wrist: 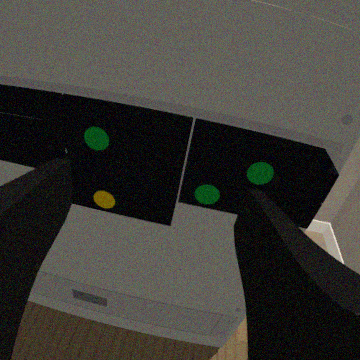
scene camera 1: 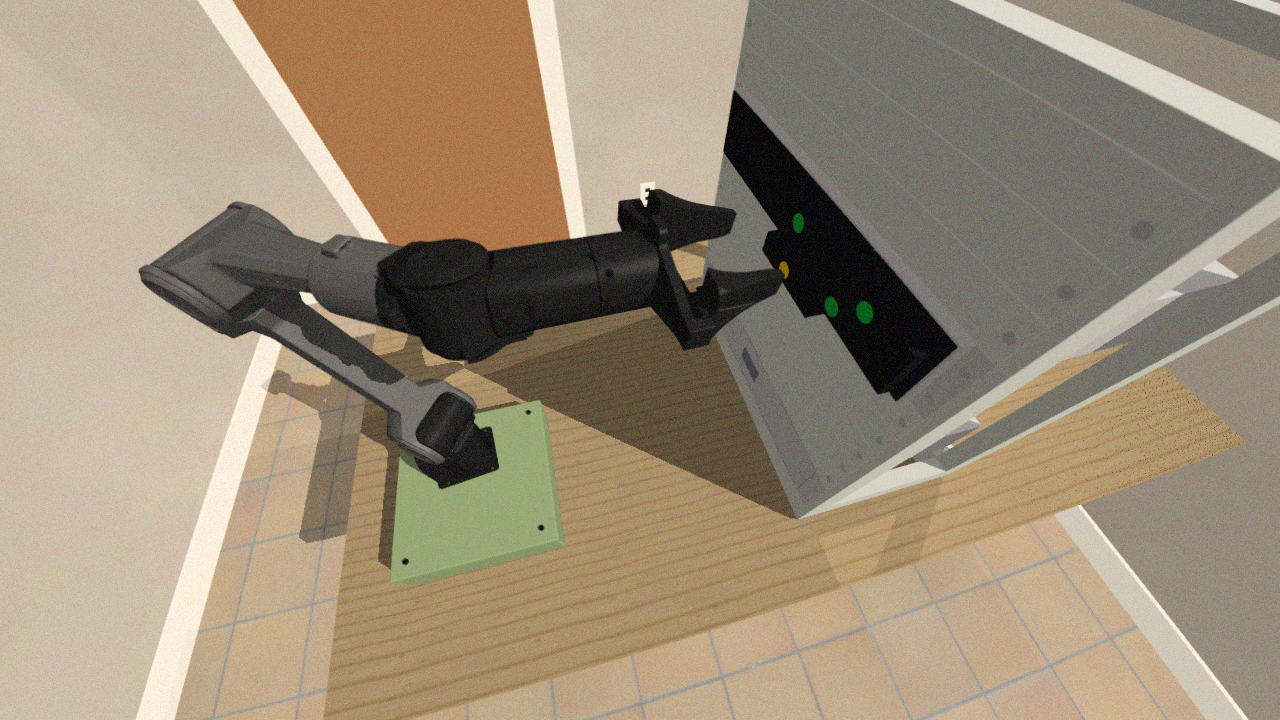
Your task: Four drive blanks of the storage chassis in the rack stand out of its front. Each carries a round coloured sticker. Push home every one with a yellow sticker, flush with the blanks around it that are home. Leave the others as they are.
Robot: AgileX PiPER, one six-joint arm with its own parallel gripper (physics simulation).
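Observation:
The blank with the yellow sticker [scene camera 1: 784,268] [wrist: 104,199] stands out at the lower edge of the black chassis front. A green sticker [scene camera 1: 798,222] [wrist: 96,138] is above it. Two more green stickers, one [scene camera 1: 831,306] [wrist: 207,194] lower and one [scene camera 1: 864,312] [wrist: 260,173] farther along, are past a thin light gap in the wrist view. The blanks' dark edges blend, so their depths are hard to tell. My gripper [scene camera 1: 757,246] [wrist: 155,194] is open with nothing between its fingers, in front of the chassis. One fingertip appears close beside the yellow sticker in the scene view; contact cannot be told.
The grey rack housing [scene camera 1: 966,170] [wrist: 200,60] surrounds the black front, with a grey panel below it. My arm's base stands on a green plate [scene camera 1: 510,510] on the wooden surface [scene camera 1: 626,555]. A brown door [scene camera 1: 393,107] and walls are behind.

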